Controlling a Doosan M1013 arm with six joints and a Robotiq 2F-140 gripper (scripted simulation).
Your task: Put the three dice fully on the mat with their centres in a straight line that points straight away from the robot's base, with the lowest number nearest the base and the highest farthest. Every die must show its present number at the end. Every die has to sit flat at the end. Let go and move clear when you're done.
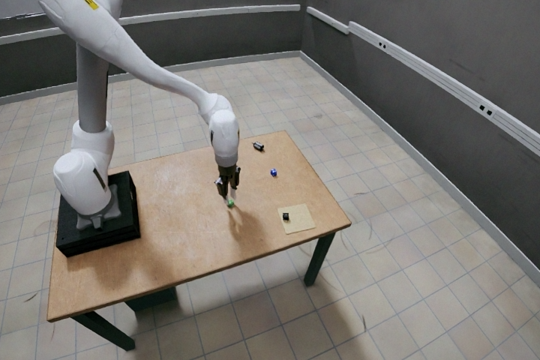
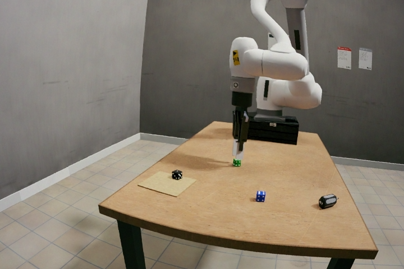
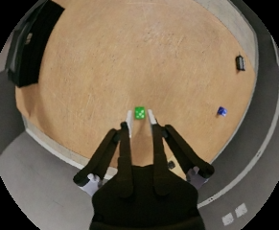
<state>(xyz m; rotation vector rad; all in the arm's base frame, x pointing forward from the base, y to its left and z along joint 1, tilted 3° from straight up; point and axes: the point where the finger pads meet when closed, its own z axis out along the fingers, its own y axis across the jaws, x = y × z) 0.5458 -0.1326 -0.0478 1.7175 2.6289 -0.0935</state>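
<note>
Now: hand 5 cm above the green die. Round my hand: tan mat (24 cm ahead, 19 cm to the right, 6 cm below); blue die (28 cm ahead, 10 cm to the left, 5 cm below); black die (20 cm ahead, 17 cm to the right, 5 cm below).
</note>
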